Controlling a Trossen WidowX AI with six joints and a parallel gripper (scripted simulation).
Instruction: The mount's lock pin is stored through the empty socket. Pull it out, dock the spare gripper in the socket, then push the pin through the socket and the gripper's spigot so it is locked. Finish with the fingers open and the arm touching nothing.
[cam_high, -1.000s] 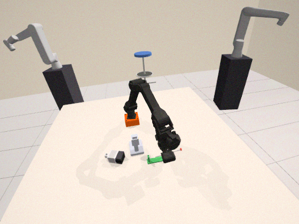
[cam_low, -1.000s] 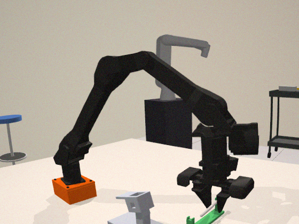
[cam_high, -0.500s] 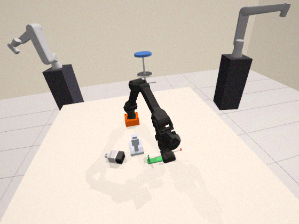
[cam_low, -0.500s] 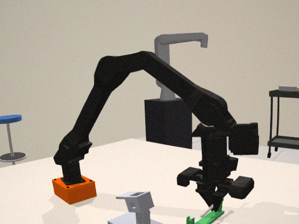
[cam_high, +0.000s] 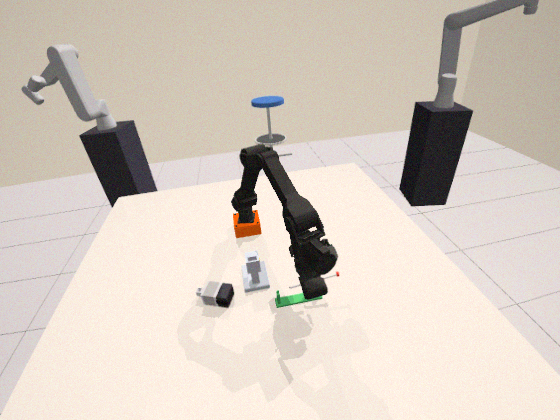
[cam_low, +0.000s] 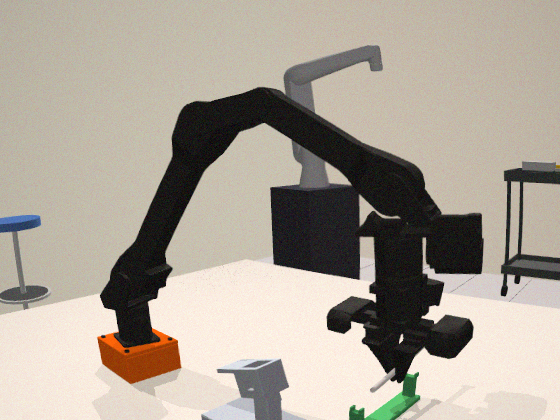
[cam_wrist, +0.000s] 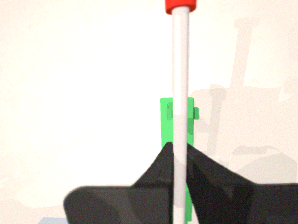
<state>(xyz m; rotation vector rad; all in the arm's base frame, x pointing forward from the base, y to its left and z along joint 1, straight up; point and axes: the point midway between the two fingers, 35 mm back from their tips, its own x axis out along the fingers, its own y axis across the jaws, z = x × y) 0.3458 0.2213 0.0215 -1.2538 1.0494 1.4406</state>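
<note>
Right now my gripper tip is 3 cm to the left of the green cradle, 2 cm above it and 1 cm short of it. From my gripper tip the other things lie so: spare gripper 29 cm to the right, 2 cm below; then grey mount 17 cm to the right, 7 cm behind, 1 cm above.
</note>
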